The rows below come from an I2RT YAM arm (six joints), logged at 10 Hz.
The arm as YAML. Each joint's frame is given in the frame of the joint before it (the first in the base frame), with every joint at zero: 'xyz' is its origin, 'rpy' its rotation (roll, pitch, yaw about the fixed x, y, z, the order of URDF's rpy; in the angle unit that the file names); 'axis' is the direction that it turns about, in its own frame. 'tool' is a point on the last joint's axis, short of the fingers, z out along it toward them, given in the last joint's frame.
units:
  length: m
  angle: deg
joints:
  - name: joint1
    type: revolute
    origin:
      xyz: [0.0, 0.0, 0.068]
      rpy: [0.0, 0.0, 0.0]
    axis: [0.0, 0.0, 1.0]
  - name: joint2
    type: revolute
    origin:
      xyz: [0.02, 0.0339, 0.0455]
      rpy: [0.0, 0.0, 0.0]
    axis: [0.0, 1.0, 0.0]
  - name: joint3
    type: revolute
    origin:
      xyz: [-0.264, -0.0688, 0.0]
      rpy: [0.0, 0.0, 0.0]
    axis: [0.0, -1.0, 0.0]
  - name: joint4
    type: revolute
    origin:
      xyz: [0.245, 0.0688, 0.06]
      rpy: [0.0, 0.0, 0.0]
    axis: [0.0, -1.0, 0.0]
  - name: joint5
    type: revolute
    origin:
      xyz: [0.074, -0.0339, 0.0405]
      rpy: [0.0, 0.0, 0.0]
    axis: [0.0, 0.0, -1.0]
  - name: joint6
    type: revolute
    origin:
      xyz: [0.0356, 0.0, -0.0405]
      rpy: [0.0, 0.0, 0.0]
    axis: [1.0, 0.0, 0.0]
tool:
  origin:
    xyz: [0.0, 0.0, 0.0]
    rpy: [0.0, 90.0, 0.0]
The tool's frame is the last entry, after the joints.
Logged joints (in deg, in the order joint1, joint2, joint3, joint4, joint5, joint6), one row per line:
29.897 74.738 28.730 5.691 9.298 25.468
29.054 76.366 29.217 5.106 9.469 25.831
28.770 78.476 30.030 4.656 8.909 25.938
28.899 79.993 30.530 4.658 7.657 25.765
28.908 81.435 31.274 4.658 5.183 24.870
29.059 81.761 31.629 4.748 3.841 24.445
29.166 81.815 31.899 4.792 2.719 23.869
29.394 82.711 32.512 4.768 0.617 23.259
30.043 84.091 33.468 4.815 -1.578 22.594
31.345 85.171 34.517 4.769 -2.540 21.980
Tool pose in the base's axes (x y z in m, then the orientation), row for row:
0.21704 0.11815 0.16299 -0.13 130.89 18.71
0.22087 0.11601 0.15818 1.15 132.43 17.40
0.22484 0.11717 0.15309 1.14 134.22 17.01
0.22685 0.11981 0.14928 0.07 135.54 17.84
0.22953 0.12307 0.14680 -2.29 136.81 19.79
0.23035 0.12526 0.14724 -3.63 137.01 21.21
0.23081 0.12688 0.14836 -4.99 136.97 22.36
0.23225 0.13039 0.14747 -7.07 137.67 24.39
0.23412 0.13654 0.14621 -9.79 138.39 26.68
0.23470 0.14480 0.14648 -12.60 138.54 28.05
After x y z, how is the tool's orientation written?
As a rotation vector, in degrees.
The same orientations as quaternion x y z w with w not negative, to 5 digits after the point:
-0.00090 0.90513 0.12938 0.40498
0.00791 0.91118 0.11972 0.39416
0.00779 0.91750 0.11628 0.38028
0.00048 0.92154 0.12129 0.36886
-0.01548 0.92462 0.13375 0.35631
-0.02449 0.92439 0.14310 0.35274
-0.03364 0.92345 0.15075 0.35125
-0.04746 0.92408 0.16371 0.34208
-0.06538 0.92416 0.17817 0.33152
-0.08393 0.92281 0.18684 0.32630

